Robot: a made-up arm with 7 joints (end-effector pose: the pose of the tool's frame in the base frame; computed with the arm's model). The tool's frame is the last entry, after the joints. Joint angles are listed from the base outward.
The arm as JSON. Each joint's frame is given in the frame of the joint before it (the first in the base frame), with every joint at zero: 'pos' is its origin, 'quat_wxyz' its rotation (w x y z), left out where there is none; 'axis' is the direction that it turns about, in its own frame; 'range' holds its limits. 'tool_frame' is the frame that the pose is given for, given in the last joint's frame.
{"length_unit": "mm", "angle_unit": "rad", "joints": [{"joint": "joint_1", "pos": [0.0, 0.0, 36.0], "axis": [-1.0, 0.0, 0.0], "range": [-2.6, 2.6]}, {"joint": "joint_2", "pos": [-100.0, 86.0, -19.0], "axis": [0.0, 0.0, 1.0], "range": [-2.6, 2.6]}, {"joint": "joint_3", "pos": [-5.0, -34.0, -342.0], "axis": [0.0, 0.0, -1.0], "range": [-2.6, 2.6]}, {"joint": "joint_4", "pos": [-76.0, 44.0, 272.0], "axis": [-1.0, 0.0, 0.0], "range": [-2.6, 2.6]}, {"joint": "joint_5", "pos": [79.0, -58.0, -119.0], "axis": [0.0, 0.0, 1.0], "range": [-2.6, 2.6]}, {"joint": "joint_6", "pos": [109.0, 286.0, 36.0], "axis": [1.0, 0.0, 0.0], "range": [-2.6, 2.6]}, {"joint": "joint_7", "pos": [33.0, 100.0, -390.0], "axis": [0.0, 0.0, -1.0], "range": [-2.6, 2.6]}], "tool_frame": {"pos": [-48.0, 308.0, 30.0]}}
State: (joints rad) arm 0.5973 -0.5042 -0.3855 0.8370 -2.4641 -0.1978 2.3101
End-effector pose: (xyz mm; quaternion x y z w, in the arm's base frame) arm -404.2 -415.9 249.2 -0.3972 0.4408 0.4744 0.6503
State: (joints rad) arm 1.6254 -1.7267 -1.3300 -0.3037 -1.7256 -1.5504 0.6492
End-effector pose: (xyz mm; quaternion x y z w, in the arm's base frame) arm -284.3 -632.1 58.4 0.4783 0.0968 0.8559 0.1711
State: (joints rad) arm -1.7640 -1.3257 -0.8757 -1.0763 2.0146 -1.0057 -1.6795
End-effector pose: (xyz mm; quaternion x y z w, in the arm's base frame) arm 26.3 349.3 343.4 -0.2533 -0.7424 0.1318 0.6061
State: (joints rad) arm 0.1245 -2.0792 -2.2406 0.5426 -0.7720 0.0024 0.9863
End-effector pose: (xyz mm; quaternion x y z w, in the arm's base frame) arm 564.5 62.0 -500.3 -0.1941 -0.2618 -0.6751 0.6618
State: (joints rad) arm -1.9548 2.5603 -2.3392 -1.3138 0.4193 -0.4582 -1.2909
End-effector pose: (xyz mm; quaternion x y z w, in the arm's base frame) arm 389.1 -71.2 499.6 0.7069 -0.3164 -0.3078 0.5527
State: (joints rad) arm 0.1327 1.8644 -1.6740 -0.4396 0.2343 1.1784 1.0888
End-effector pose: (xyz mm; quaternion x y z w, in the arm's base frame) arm 3.9 -593.9 382.9 -0.5246 0.5449 0.6471 0.0954
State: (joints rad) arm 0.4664 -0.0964 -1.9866 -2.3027 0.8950 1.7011 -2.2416
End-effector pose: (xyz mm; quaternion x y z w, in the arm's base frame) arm 99.0 -304.2 462.6 0.8055 -0.3841 -0.4513 0.0015
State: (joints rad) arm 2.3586 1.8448 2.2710 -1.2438 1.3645 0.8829 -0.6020
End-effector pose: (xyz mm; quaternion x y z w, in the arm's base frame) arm -718.9 -415.9 -265.1 -0.0928 0.4369 0.6478 0.6171
